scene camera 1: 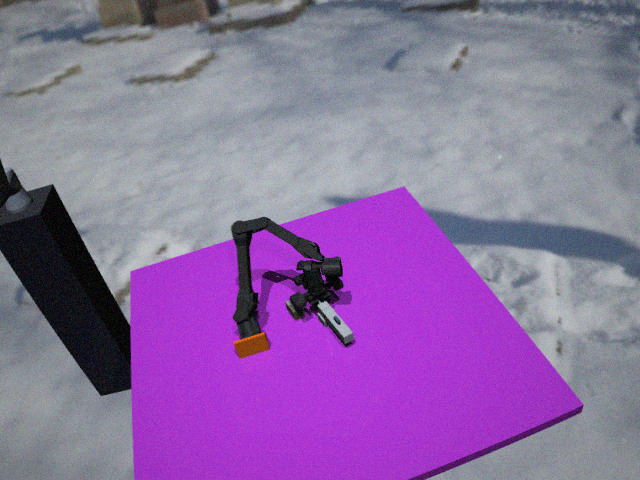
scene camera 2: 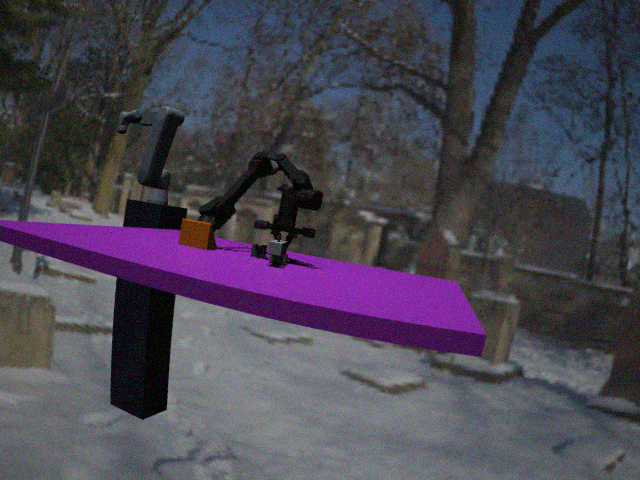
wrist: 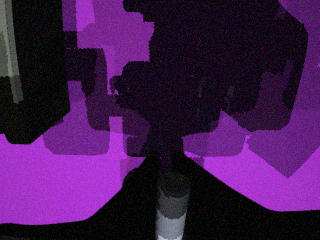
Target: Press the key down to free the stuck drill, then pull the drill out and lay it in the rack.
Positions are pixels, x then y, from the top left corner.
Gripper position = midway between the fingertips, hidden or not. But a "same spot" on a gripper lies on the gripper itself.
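My gripper: visible in scene camera 1, scene camera 2, the wrist view (164, 158). On the gripper, (scene camera 1: 323, 297) and (scene camera 2: 287, 235): same spot.
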